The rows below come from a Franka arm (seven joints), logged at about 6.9 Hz.
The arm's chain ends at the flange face. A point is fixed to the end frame.
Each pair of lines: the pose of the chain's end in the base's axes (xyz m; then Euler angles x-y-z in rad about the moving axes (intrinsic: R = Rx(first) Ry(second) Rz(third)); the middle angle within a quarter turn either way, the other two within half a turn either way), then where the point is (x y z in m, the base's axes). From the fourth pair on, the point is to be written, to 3 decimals.
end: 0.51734 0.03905 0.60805 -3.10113 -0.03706 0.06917
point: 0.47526 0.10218 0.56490
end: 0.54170 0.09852 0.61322 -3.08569 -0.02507 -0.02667
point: 0.49449 0.15820 0.57046
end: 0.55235 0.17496 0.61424 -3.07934 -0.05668 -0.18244
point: 0.49541 0.22696 0.57335
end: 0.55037 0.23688 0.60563 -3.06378 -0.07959 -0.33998
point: 0.485 0.280 0.567
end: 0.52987 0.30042 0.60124 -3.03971 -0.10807 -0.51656
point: 0.458 0.333 0.565
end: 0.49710 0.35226 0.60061 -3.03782 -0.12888 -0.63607
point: 0.421 0.377 0.565
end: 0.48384 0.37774 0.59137 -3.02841 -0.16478 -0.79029
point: 0.404 0.391 0.558
